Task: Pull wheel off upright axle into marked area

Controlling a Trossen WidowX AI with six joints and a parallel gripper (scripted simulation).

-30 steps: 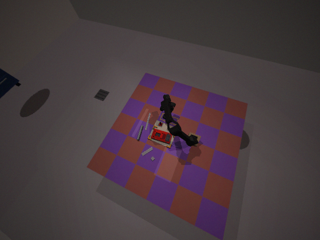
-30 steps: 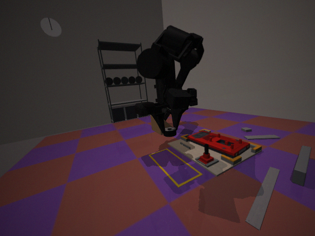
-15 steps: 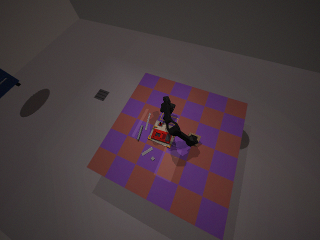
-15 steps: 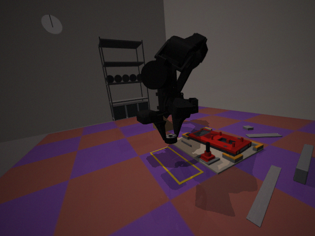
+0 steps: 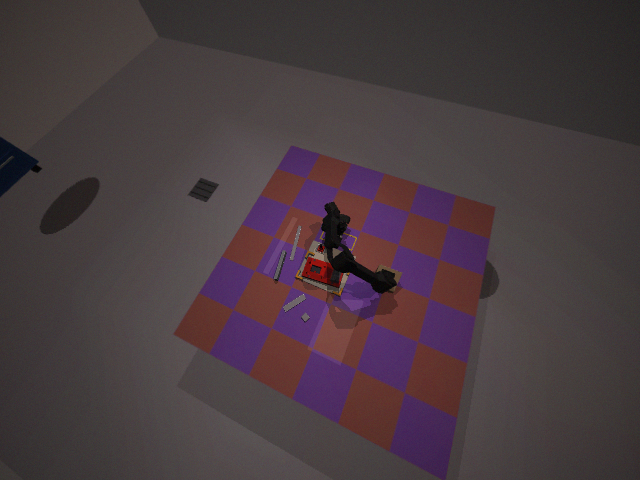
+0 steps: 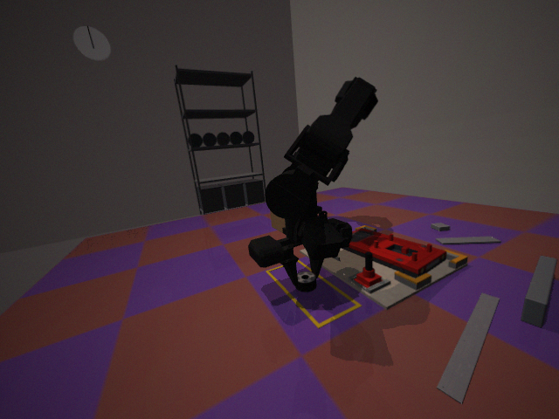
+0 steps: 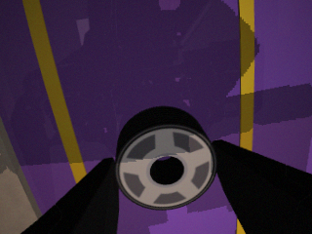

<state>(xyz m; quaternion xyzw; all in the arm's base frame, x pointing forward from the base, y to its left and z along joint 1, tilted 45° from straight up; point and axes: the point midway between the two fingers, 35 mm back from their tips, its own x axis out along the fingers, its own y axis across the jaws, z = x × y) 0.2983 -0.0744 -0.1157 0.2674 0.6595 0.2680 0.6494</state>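
The wheel lies right at my gripper tip. The rest, counted from my gripper tip: axle: 100 mm to the left, 70 mm ahead, 30 mm above.
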